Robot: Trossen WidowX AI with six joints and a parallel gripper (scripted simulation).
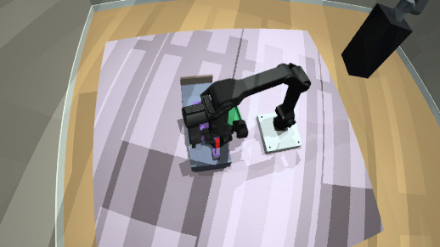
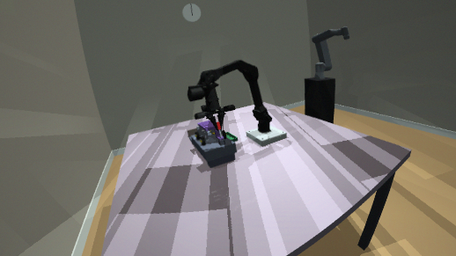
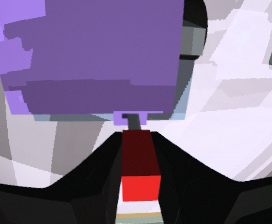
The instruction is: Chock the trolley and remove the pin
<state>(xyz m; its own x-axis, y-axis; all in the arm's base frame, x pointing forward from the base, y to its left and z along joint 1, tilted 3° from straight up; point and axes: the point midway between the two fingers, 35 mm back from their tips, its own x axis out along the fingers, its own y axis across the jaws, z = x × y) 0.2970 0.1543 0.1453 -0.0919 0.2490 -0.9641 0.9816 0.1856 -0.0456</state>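
The green tray is 70 mm behind my gripper tip, 210 mm to the right of it and 160 mm below it. From my gripper tip the other things lie so: yellow chock: 10 mm ahead, 210 mm to the right, 70 mm below; red-headed stop pin: right at my gripper tip; purple trolley: 40 mm ahead, 100 mm to the right, 40 mm below.
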